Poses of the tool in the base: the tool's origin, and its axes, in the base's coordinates. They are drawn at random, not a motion.
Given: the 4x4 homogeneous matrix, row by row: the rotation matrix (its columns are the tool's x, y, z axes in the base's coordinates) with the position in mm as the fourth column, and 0 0 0 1 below. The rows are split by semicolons.
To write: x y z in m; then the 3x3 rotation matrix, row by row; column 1 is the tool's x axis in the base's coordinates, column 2 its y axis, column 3 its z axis. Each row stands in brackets. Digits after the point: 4 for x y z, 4 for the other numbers.
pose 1, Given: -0.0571 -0.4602 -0.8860 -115.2; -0.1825 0.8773 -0.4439 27.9; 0.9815 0.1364 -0.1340 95.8; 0 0 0 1
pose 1, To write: [-0.1152 0.0279 0.0958], [[-0.0571 -0.4602 -0.8860], [-0.1825 0.8773 -0.4439], [0.9815 0.1364 -0.1340]]
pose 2, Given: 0.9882 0.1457 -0.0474 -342.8; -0.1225 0.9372 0.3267 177.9; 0.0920 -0.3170 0.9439 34.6; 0 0 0 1
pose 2, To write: [-0.3428 0.1779 0.0346], [[0.9882 0.1457 -0.0474], [-0.1225 0.9372 0.3267], [0.0920 -0.3170 0.9439]]
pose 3, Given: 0.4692 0.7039 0.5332 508.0; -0.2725 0.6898 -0.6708 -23.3; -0.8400 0.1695 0.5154 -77.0; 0 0 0 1
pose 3, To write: [0.5080 -0.0233 -0.0770], [[0.4692 0.7039 0.5332], [-0.2725 0.6898 -0.6708], [-0.8400 0.1695 0.5154]]
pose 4, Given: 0.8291 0.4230 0.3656 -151.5; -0.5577 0.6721 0.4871 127.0; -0.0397 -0.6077 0.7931 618.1; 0 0 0 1
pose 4, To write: [-0.1515 0.1270 0.6181], [[0.8291 0.4230 0.3656], [-0.5577 0.6721 0.4871], [-0.0397 -0.6077 0.7931]]
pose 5, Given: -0.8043 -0.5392 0.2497 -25.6; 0.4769 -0.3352 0.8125 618.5; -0.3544 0.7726 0.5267 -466.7; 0 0 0 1
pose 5, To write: [-0.0256 0.6185 -0.4667], [[-0.8043 -0.5392 0.2497], [0.4769 -0.3352 0.8125], [-0.3544 0.7726 0.5267]]
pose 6, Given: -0.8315 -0.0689 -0.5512 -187.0; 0.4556 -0.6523 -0.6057 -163.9; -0.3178 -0.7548 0.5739 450.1; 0 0 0 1
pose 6, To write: [-0.1870 -0.1639 0.4501], [[-0.8315 -0.0689 -0.5512], [0.4556 -0.6523 -0.6057], [-0.3178 -0.7548 0.5739]]
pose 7, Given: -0.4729 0.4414 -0.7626 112.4; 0.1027 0.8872 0.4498 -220.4; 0.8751 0.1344 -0.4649 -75.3; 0 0 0 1
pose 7, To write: [0.1124 -0.2204 -0.0753], [[-0.4729 0.4414 -0.7626], [0.1027 0.8872 0.4498], [0.8751 0.1344 -0.4649]]
